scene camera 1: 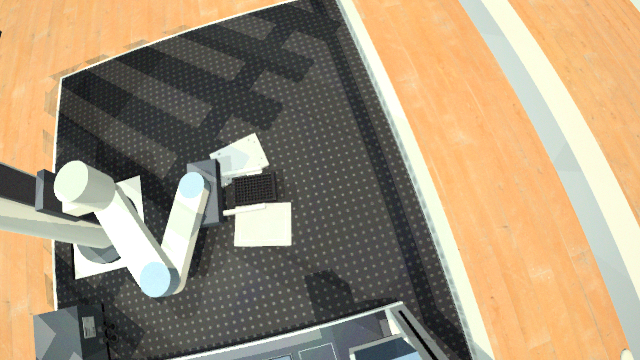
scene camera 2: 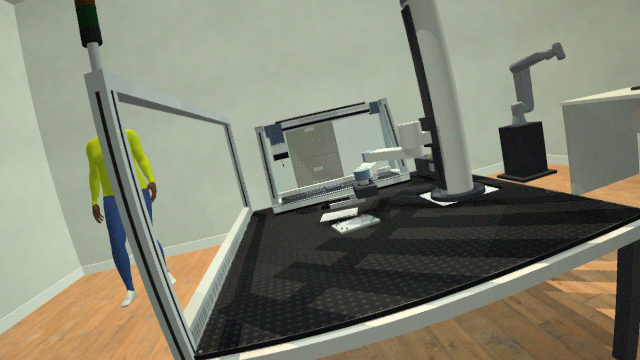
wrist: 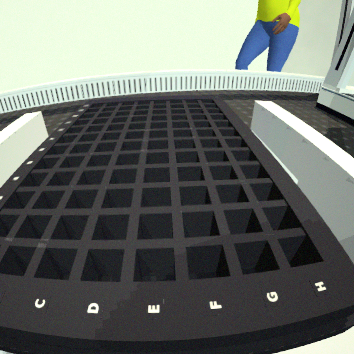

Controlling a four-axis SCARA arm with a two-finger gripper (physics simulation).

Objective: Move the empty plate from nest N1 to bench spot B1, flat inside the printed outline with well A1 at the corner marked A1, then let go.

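Places are measured from the arm's base along level axes (x left, y ahead, z down), in millimetres.
Pixels of known places: gripper, fingertip midpoint: (scene camera 1: 263, 187) (scene camera 2: 329, 203) (wrist: 148, 121); arm's base, origin of the base link: (scene camera 2: 457, 193).
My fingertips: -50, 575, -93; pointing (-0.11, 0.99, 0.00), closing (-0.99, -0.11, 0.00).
For each thing: its top centre in the pictures, then the offset to it from my fingertips, as dx, dy, dz. "*": a spot on its surface instead. Level surfaces: height alone.
- black empty plate, middle of its top: (wrist: 145, 137) (scene camera 1: 253, 188) (scene camera 2: 335, 201) +3, -28, -4
- white nest N1, middle of its top: (scene camera 1: 237, 158) (scene camera 2: 354, 220) +138, -69, +58
- bench spot B1, surface spot: (scene camera 1: 263, 227) * -93, -40, +78
- dark bench, its level: dz +80
- dark box, surface spot: (scene camera 1: 65, 330) * -262, -659, -35
The black empty plate (scene camera 1: 255, 188) (scene camera 2: 328, 205) (wrist: 157, 170) is between the two white fingers of my gripper (scene camera 1: 263, 189) (wrist: 148, 121), which is shut on it. The plate looks level and raised above the bench. In scene camera 1 it shows between the white nest N1 (scene camera 1: 256, 150) (scene camera 2: 356, 224) and the white square of bench spot B1 (scene camera 1: 263, 227) (scene camera 2: 339, 215), with one finger over that square's upper edge. A faint printed outline shows on the square. Letters C to H show along the plate's near edge in the wrist view; the A1 corner cannot be made out.
The arm's column (scene camera 2: 447, 100) stands on the dark bench (scene camera 1: 320, 150). A framed machine (scene camera 2: 270, 170) stands at the bench's far end in scene camera 2. A dark box (scene camera 1: 65, 330) is at lower left in scene camera 1. A person (scene camera 2: 117, 200) (wrist: 272, 40) stands beyond the bench edge.
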